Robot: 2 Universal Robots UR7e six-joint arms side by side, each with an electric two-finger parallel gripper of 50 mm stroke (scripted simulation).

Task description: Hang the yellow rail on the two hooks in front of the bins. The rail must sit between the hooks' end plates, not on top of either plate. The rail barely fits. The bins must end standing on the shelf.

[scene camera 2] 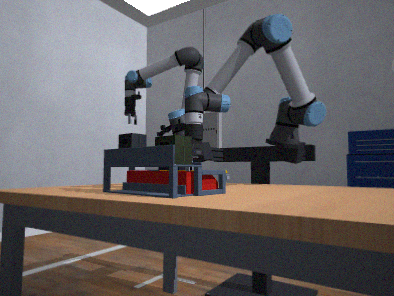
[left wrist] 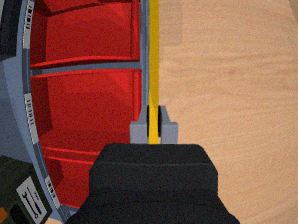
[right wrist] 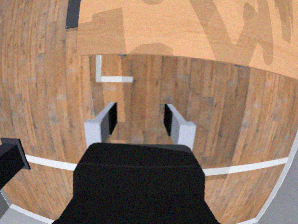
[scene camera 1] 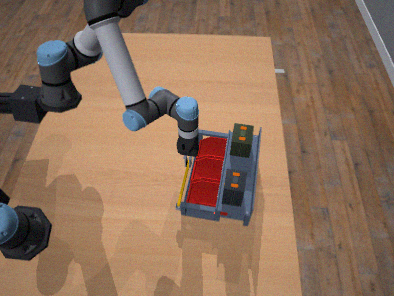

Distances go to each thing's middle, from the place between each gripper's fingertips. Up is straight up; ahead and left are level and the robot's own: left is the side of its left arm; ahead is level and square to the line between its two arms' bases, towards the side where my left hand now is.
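Labels:
Relative to the grey-blue shelf point(scene camera 2: 152, 156), my left gripper is 30 mm to the left, 130 mm short of it and 30 mm above it.
Counted from my right hand, the grey-blue shelf is 690 mm ahead, 750 mm to the left and 350 mm below. Going by its middle, the shelf is nearer to my left gripper than to my right hand.

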